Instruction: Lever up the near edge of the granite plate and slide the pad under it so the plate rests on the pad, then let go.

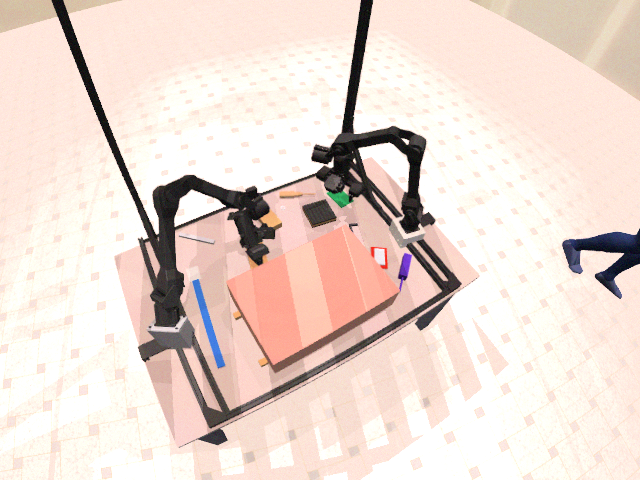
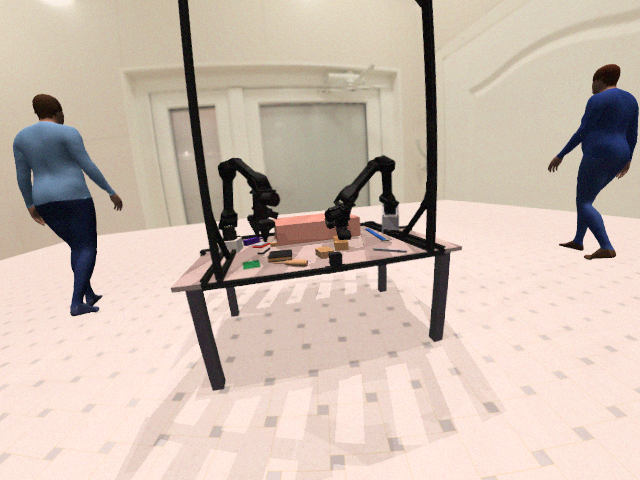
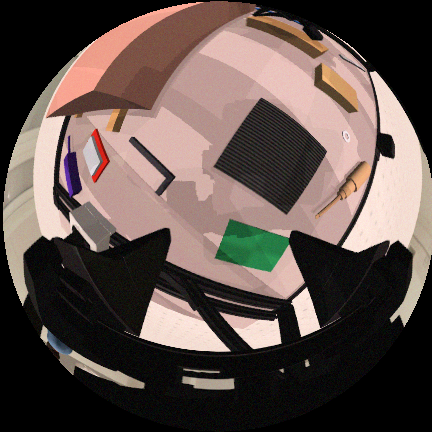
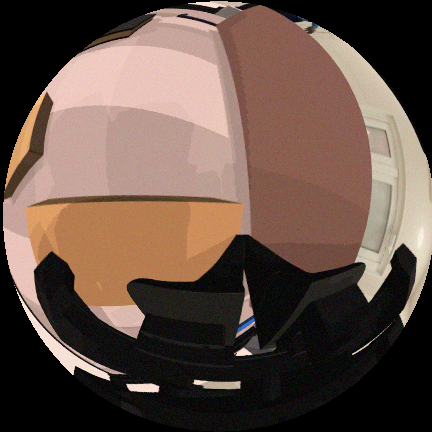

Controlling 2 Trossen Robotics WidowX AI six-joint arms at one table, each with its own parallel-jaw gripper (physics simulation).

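Seen in the pictures: left gripper, between the fingertips: [image 1: 340, 196] [image 2: 261, 239] [image 3: 232, 235]; right gripper, between the fingertips: [image 2: 338, 235] [image 4: 241, 239]; left arm's base, origin of its link: [image 1: 409, 225] [image 2: 230, 239] [image 3: 81, 244]; right arm's base, origin of its link: [image 1: 167, 322] [image 2: 390, 210].
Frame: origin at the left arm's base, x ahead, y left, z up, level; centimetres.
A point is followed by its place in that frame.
The granite plate [image 1: 313, 295] @(x 46.4, y 18.6, z 5.7 cm) [image 2: 309, 229] @(x 42.8, y -0.1, z 2.0 cm) [image 3: 120, 52] [image 4: 301, 141] @(x 50.6, y 1.5, z 0.8 cm) is a thick salmon-pink slab in the middle of the table, lying on small orange supports [image 1: 263, 362] @(x 66.7, y 31.2, z -4.4 cm). A flat green pad [image 1: 339, 199] @(x 18.2, y -25.1, z -6.1 cm) [image 2: 251, 264] @(x 17.6, y -26.7, z -6.1 cm) [image 3: 252, 247] @(x 17.6, y -26.0, z -6.1 cm) lies at the far side, next to a black ribbed pad [image 1: 319, 212] @(x 29.5, y -19.3, z -4.1 cm) [image 2: 280, 254] @(x 29.6, y -21.7, z -4.1 cm) [image 3: 271, 155] @(x 28.7, y -19.3, z -4.1 cm). My left gripper [image 1: 344, 187] @(x 21.6, y -19.3, z 2.7 cm) [image 2: 263, 233] @(x 21.6, y -19.3, z 2.7 cm) [image 3: 232, 235] @(x 21.6, y -19.3, z 2.7 cm) is open and empty, hovering just above the green pad. My right gripper [image 1: 258, 254] [image 2: 342, 233] @(x 57.7, y -0.3, z -2.2 cm) [image 4: 241, 239] @(x 57.7, y -0.3, z -2.2 cm) is shut on nothing, low at the plate's side face, over an orange block [image 4: 132, 241] @(x 56.8, y -7.2, z -2.5 cm) [image 2: 341, 244] @(x 57.5, y -15.5, z -3.4 cm).
Another orange block [image 1: 271, 220] @(x 48.7, y -20.3, z -3.4 cm) [image 3: 336, 86] @(x 46.9, y -20.7, z -3.4 cm), a wooden-handled awl [image 1: 291, 194] @(x 37.1, y -31.6, z -4.1 cm) [image 3: 350, 185] @(x 35.0, y -31.5, z -4.2 cm), a black L-shaped piece [image 3: 155, 165] @(x 19.9, y -8.5, z -5.5 cm), a red-and-white item [image 1: 380, 257] @(x 15.1, y 7.0, z -5.0 cm) [image 3: 96, 155] @(x 15.9, y 3.9, z -4.9 cm), a purple screwdriver [image 1: 405, 267] @(x 8.8, y 14.7, z -3.3 cm) [image 3: 71, 171] @(x 9.0, y 12.6, z -4.3 cm), a blue strip [image 1: 208, 324] @(x 80.4, y 13.3, z -5.7 cm) and a grey strip [image 1: 196, 238] @(x 78.2, y -22.3, z -5.4 cm) lie around the plate. Black frame posts stand at the table's edges.
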